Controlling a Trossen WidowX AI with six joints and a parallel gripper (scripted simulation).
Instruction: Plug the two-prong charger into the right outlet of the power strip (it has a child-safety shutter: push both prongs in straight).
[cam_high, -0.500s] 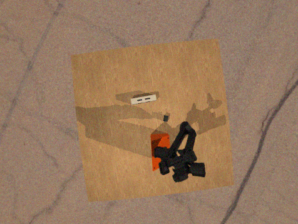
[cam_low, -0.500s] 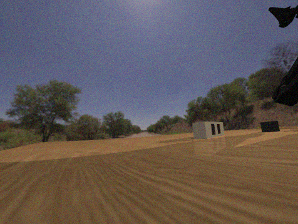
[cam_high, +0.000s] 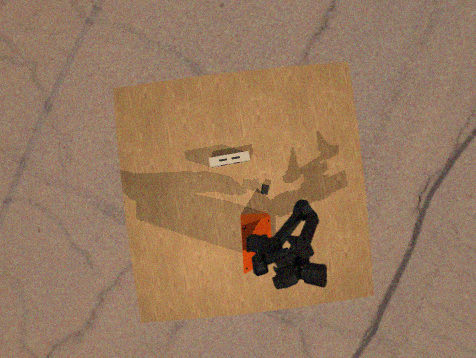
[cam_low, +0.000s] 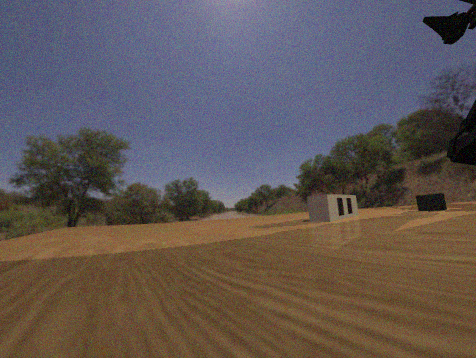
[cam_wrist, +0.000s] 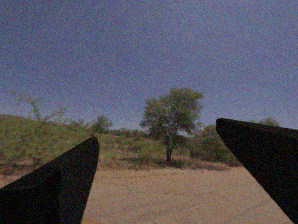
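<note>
Right now my gripper tip is 460 mm above the two-prong charger, 130 mm short of it and 60 mm to the left of it.
</note>
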